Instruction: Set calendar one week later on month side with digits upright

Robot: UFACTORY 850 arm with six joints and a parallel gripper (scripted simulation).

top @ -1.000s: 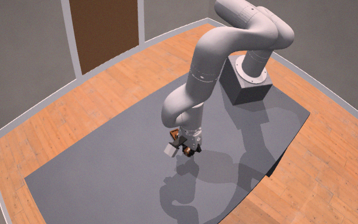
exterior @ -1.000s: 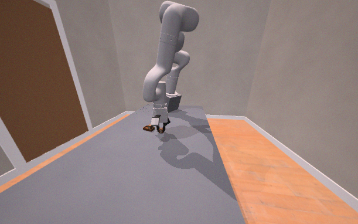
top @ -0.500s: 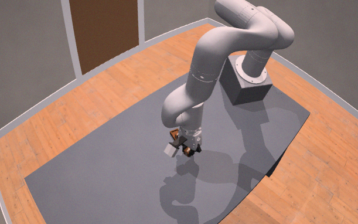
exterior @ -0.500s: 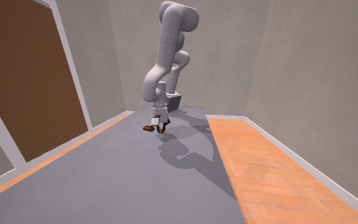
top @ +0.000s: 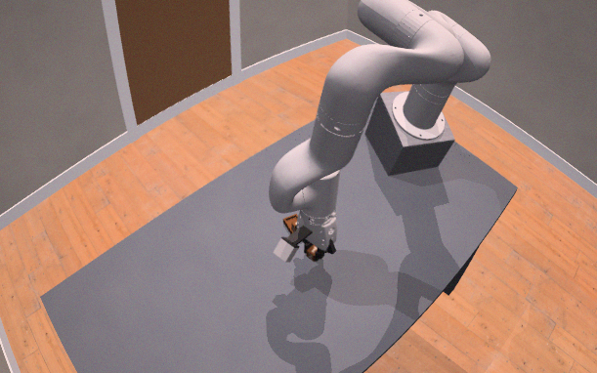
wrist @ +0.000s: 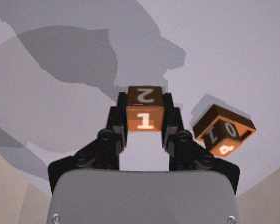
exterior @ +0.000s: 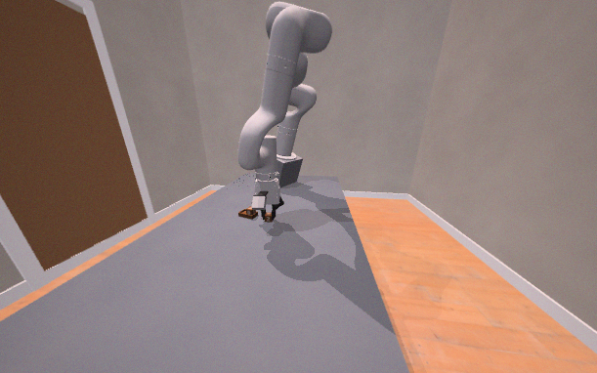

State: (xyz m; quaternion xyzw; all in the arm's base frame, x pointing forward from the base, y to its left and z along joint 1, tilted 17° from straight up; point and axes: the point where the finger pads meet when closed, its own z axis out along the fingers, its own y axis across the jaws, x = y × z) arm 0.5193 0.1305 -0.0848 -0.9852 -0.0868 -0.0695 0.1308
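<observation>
Now: the brown wooden calendar tray 11 cm to the right of my hand, 2 cm below it and 2 cm behind it. The rest, counted from my hand: number cube (1 cm below).
</observation>
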